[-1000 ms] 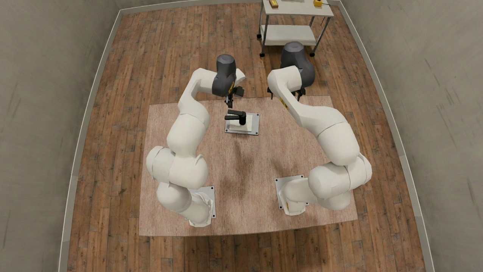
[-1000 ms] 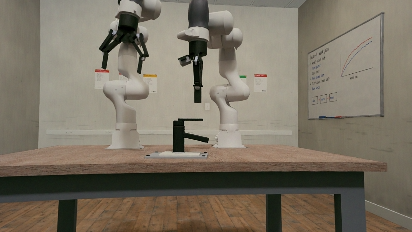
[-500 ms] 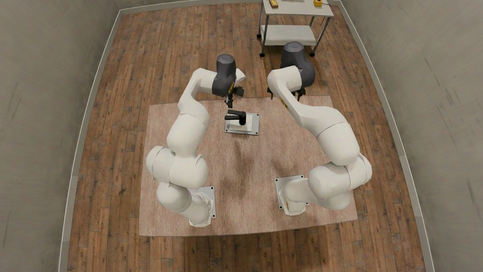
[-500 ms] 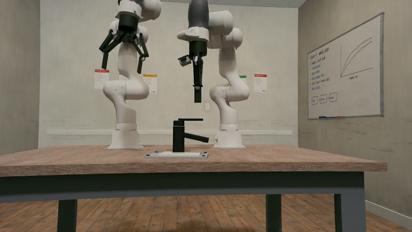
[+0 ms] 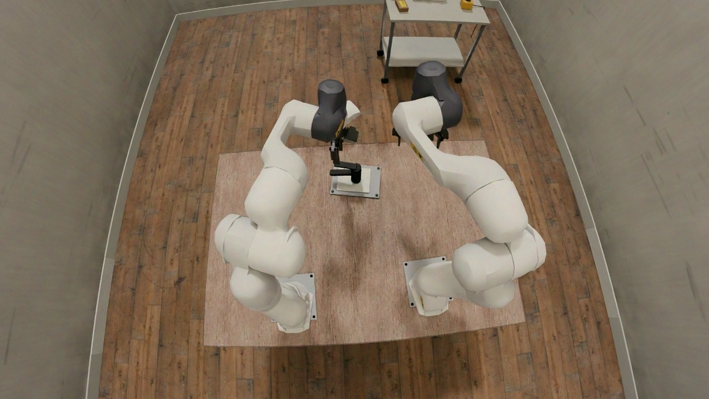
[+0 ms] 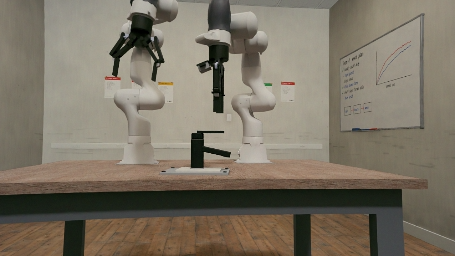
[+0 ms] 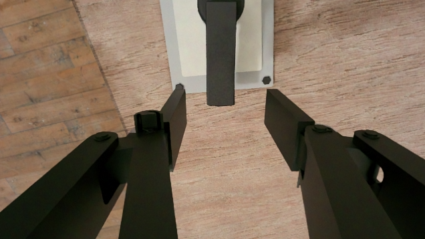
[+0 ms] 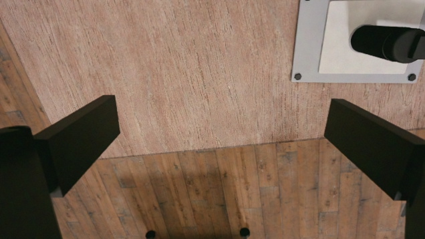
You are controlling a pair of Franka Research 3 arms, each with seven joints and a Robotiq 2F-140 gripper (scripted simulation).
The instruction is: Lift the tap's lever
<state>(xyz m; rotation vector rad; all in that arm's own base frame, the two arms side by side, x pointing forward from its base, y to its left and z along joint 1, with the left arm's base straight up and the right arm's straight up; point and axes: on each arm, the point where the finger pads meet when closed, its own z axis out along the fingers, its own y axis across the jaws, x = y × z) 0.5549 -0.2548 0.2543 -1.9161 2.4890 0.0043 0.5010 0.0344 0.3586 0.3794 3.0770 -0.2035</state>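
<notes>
The flat lever is 10 mm behind my left hand, 30 mm to the right of it and 100 mm below it. The rest, counted from my left hand: black tap: 10 mm behind, 50 mm to the right, 150 mm below; grey base plate: 20 mm behind, 80 mm to the right, 250 mm below.
</notes>
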